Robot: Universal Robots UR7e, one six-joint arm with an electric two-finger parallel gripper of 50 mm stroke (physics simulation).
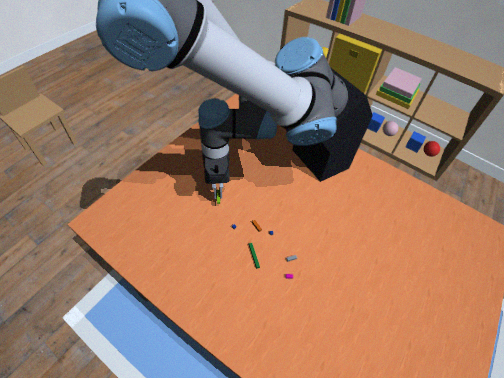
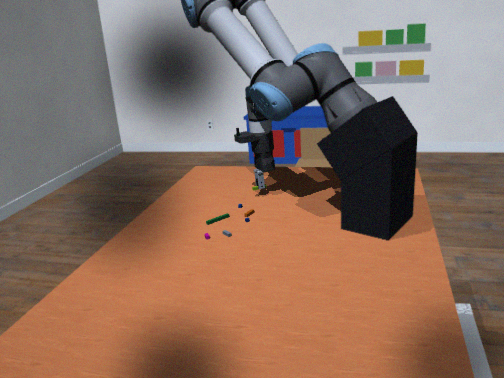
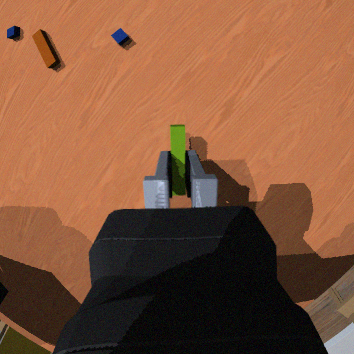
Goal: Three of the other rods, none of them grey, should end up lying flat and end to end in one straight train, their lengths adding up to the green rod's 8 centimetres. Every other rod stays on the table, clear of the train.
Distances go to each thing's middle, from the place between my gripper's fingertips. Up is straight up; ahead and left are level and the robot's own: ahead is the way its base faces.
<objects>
Now: hand right at the lime rod (image 3: 177,131).
</objects>
